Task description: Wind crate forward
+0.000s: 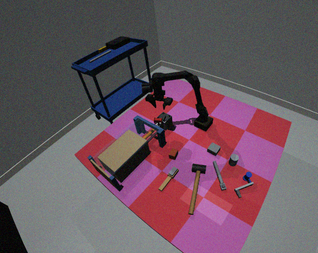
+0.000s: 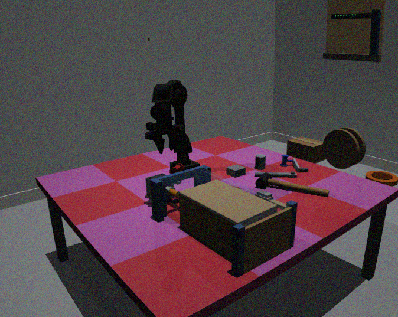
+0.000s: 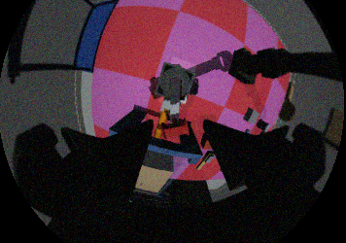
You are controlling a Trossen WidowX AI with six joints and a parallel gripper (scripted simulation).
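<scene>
The red knob lies 80 mm below my gripper tip, 50 mm ahead of it and 20 mm to the left of it. The rest, counted from my gripper tip: frame (120 mm ahead, 110 mm below, 10 mm to the right); then red-knobbed winch handle (110 mm below, 20 mm ahead); then grey winch (180 mm below, 60 mm behind, 20 mm to the right).
</scene>
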